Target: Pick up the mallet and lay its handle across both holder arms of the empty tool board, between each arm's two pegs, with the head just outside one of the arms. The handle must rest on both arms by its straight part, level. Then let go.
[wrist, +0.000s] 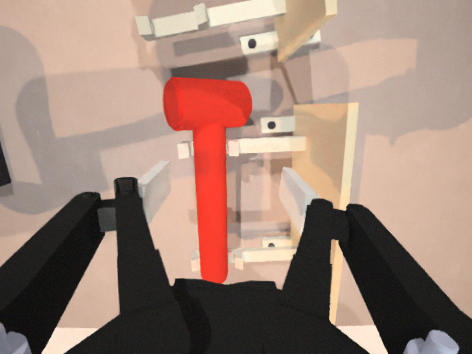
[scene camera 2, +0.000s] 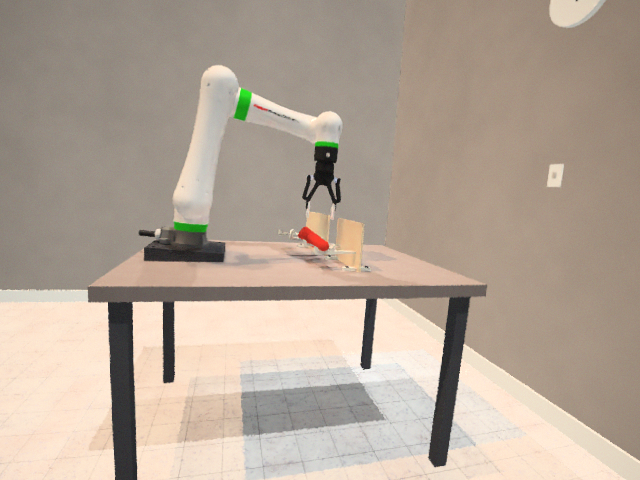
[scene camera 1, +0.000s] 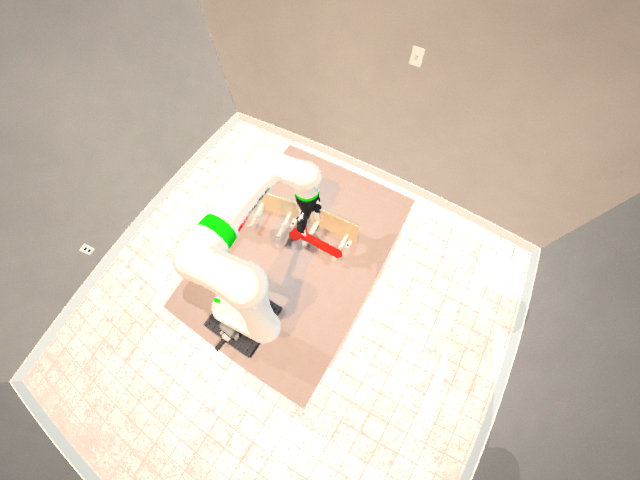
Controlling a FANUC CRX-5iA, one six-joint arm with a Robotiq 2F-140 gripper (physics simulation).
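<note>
The red mallet (scene camera 1: 323,245) (scene camera 2: 314,239) (wrist: 212,190) lies across both arms of the tool board (scene camera 1: 338,224) (scene camera 2: 350,242) (wrist: 325,150). In the wrist view its handle crosses the upper arm (wrist: 272,145) and the lower arm (wrist: 265,255), between each arm's two pegs. The head (wrist: 207,104) lies on its side just outside the upper arm. The handle's end reaches a little past the lower arm. My gripper (scene camera 1: 309,230) (scene camera 2: 320,215) (wrist: 226,179) is open and empty above the mallet, with its fingertips on either side of the handle and clear of it.
A second tool board (scene camera 1: 278,204) (scene camera 2: 317,223) (wrist: 305,25) stands beside the first, near the mallet's head, with its own pegged arms (wrist: 245,12). The upright back panel of the first board stands close to the right finger in the wrist view. Both boards stand on the table (scene camera 1: 330,320) (scene camera 2: 258,292).
</note>
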